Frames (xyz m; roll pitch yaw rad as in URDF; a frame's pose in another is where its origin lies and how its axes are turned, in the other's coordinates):
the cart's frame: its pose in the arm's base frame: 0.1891 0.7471 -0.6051 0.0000 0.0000 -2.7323
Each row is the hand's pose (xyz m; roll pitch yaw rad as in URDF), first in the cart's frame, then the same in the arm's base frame.
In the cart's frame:
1: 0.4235 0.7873 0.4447 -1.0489 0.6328 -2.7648
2: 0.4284 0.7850 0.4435 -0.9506 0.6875 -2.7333
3: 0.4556 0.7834 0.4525 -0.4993 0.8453 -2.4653
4: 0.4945 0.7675 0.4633 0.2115 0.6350 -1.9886
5: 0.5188 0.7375 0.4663 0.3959 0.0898 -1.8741
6: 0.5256 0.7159 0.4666 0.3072 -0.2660 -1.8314
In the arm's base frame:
1: 0.1139 -0.1437 -0.1604 -1.0489 0.6328 0.7861
2: 0.1085 -0.1435 -0.1616 -0.9506 0.6875 0.8176
3: 0.0829 -0.1529 -0.1526 -0.4993 0.8453 1.0856
4: 0.0409 -0.1538 -0.1418 0.2115 0.6350 1.5623
5: 0.0066 -0.1359 -0.1388 0.3959 0.0898 1.6768
6: -0.0082 -0.1188 -0.1385 0.3072 -0.2660 1.7195

